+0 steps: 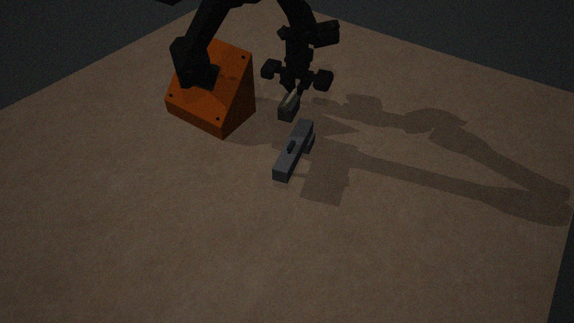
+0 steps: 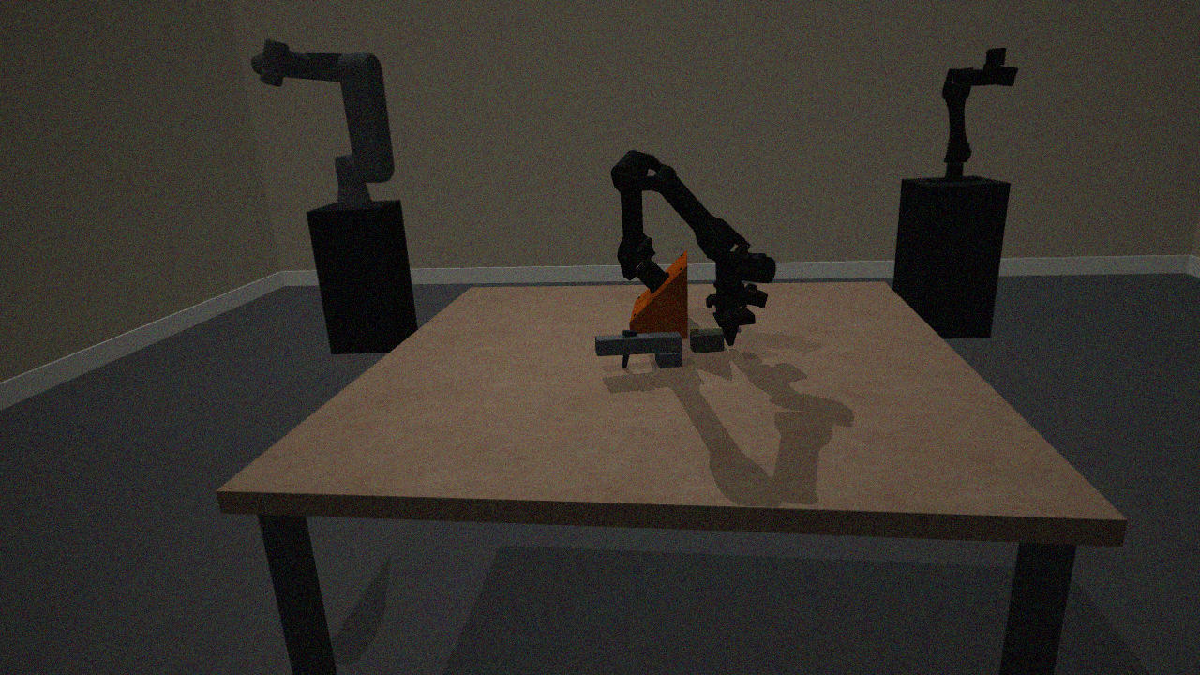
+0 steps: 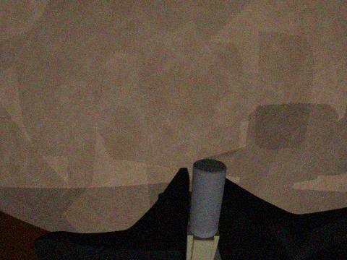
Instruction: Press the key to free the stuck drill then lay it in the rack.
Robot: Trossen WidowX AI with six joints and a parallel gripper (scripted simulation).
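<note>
Right now my gripper tip is 40 mm to the left of the drill and 40 mm below it. Also, from my gripper tip: dark key (230 mm to the right, 110 mm ahead, 40 mm above); then rack (50 mm to the right, 10 mm ahead, 10 mm above); then grey-blue block (210 mm to the right, 110 mm ahead, 40 mm above).
</note>
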